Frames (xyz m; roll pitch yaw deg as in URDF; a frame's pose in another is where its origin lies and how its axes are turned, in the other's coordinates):
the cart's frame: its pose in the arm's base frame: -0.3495 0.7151 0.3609 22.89 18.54 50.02
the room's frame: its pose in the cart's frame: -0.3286 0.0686 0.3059 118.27 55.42 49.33
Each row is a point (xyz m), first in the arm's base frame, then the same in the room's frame.
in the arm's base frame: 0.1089 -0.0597 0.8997
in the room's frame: -0.6788 -0.0678 0.4376
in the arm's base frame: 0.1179 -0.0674 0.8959
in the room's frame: -0.6847 -0.0692 0.4484
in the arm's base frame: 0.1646 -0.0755 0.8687
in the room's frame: -0.6918 -0.0545 0.5006
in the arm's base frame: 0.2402 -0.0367 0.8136
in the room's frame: -0.6653 0.0057 0.5775
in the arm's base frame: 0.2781 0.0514 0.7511
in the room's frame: -0.5882 0.0788 0.6202
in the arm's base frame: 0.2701 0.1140 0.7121
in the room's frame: -0.5216 0.1112 0.6235
